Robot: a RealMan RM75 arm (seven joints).
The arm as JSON. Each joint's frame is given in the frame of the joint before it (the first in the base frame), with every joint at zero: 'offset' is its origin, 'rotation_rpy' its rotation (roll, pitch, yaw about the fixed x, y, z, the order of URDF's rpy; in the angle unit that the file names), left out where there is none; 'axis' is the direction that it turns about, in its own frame. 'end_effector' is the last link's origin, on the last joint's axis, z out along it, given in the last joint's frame.
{
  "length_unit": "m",
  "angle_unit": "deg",
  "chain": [
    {
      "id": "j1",
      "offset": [
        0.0,
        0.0,
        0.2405
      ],
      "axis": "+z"
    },
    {
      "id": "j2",
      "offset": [
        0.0,
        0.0,
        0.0
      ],
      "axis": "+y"
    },
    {
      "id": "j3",
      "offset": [
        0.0,
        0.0,
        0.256
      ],
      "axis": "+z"
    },
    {
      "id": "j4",
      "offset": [
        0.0,
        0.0,
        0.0
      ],
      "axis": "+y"
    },
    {
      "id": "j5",
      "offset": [
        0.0,
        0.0,
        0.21
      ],
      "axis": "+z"
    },
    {
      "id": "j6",
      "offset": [
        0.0,
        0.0,
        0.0
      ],
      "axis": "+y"
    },
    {
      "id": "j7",
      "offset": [
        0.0,
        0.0,
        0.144
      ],
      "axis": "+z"
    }
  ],
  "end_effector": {
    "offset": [
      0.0,
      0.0,
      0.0
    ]
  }
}
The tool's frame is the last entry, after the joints.
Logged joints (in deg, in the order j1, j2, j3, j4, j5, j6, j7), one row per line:
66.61 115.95 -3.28 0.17 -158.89 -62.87 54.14
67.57 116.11 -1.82 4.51 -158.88 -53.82 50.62
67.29 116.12 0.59 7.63 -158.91 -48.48 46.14
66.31 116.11 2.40 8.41 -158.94 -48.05 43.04
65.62 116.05 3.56 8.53 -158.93 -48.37 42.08
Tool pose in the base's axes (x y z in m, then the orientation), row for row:
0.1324 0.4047 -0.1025 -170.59 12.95 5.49
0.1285 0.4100 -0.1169 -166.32 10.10 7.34
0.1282 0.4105 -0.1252 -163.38 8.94 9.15
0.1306 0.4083 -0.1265 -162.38 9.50 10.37
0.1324 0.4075 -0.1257 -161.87 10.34 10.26
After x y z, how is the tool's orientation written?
As angles about the fixed x, y, z axes (roll, pitch, yaw), in degrees.
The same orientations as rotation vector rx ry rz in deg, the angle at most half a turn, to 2 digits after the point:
-169.99 -6.56 19.95
-166.05 -8.88 15.94
-163.16 -11.18 14.65
-162.12 -12.61 15.73
-161.60 -12.16 16.91

